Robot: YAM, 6 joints.
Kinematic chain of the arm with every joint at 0, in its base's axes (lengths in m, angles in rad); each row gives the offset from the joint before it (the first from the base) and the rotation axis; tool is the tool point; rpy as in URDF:
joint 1: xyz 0 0 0.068 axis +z
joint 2: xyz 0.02 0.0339 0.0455 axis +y
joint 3: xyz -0.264 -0.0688 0 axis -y
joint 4: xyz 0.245 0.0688 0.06 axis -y
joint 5: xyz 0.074 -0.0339 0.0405 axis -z
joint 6: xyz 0.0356 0 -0.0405 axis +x
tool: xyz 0 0 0 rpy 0 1.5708 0
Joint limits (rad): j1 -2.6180..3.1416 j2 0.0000..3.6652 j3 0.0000..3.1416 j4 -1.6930..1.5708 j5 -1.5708..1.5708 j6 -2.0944..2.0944
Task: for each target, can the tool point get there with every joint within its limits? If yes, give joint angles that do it. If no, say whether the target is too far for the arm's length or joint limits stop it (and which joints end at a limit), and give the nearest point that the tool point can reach.
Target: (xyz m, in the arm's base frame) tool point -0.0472 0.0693 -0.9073
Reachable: no: too far | nearest point -0.1028 0.1510 -0.3743 | short by 0.542 m
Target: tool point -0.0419 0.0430 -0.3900
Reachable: no: joint limits stop it (at a limit: joint 2) | nearest point -0.0592 0.0608 -0.3411 | short by 0.055 m
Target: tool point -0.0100 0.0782 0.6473
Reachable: yes | joints -1.0220 0.8729 1.9325 0.3972 -1.1331 -1.5488
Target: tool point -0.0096 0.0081 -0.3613
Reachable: no: joint limits stop it (at a limit: joint 2) | nearest point -0.0332 0.0280 -0.3165 | short by 0.054 m
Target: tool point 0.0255 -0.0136 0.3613
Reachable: yes | joints -1.6495 0.3178 1.0038 -1.0662 -0.8403 -0.0524
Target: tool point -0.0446 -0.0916 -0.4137
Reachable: no: joint limits stop it (at a limit: joint 2) | nearest point -0.0537 -0.1103 -0.3577 | short by 0.060 m
